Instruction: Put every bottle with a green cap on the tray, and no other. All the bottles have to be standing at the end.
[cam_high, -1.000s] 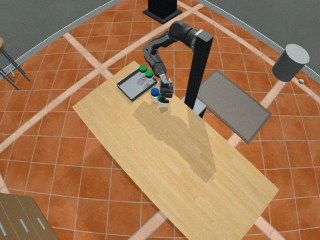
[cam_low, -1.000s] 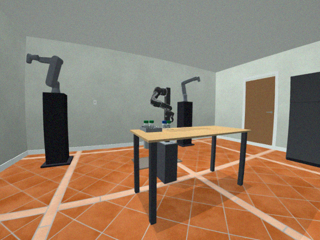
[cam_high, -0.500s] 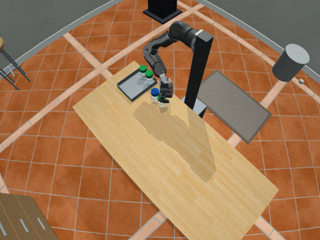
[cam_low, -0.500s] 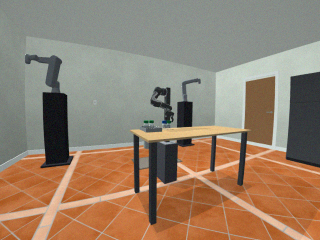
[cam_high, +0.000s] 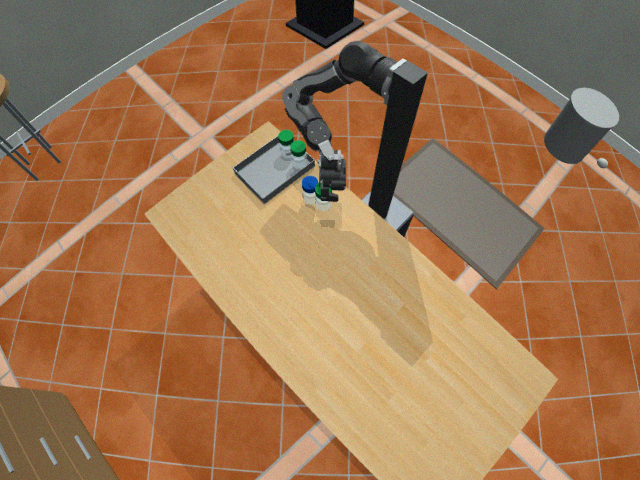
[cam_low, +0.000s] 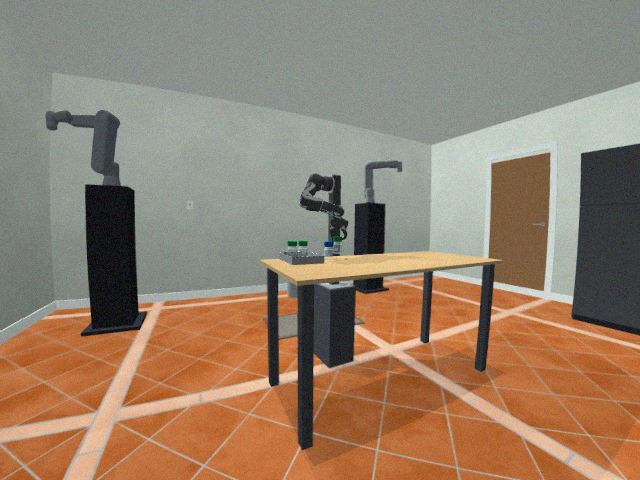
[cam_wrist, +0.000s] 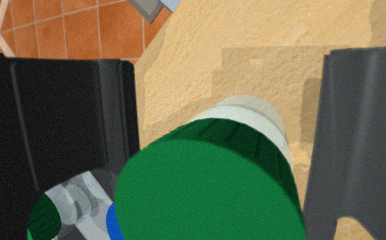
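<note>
My gripper is now 2 cm short of the tray, 26 cm to the left of it and 11 cm above it. From my hand the other things lie so: blue-capped bottle (1 cm ahead, 8 cm to the right, 8 cm below).
</note>
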